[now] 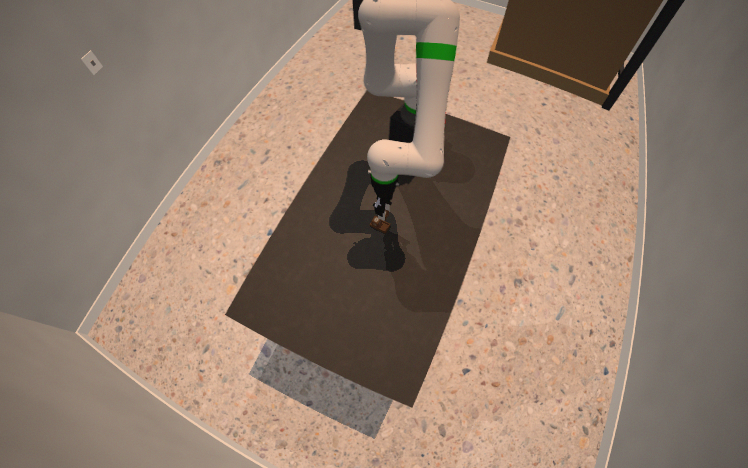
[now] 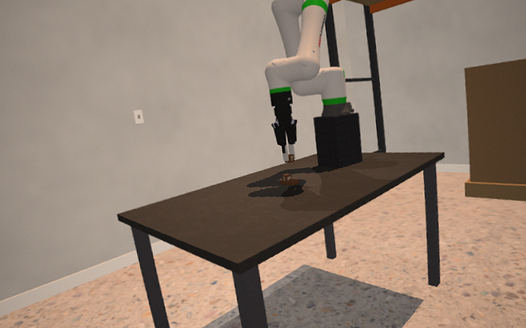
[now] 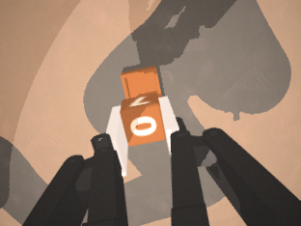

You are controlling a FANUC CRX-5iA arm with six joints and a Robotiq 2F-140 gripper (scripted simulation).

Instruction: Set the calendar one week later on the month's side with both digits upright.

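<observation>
The brown tray lies 130 mm below my hand and 20 mm to the right of it.
</observation>
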